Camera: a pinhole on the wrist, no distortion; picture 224 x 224 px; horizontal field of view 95.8 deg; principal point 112.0 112.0 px. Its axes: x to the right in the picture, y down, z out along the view. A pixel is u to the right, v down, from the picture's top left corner.
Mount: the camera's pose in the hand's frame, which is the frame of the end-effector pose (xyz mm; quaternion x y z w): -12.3 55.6 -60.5 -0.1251 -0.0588 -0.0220 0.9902
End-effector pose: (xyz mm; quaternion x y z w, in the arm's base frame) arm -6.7 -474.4 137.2 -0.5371 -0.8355 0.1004 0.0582
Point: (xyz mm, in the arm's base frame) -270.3 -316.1 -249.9
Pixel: 197 52
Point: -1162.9 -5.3 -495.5
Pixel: outside the picture
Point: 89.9 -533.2 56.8
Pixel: 63 104
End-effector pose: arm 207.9 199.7 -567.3 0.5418 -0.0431 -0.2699 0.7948
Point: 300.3 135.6 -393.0
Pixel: 171 161
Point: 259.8 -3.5 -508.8
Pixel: 197 69
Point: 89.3 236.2 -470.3
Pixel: 18 78
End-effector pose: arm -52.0 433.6 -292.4 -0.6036 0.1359 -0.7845 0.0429
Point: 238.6 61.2 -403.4
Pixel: 102 157
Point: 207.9 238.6 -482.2
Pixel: 66 132
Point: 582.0 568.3 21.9
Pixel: 146 29
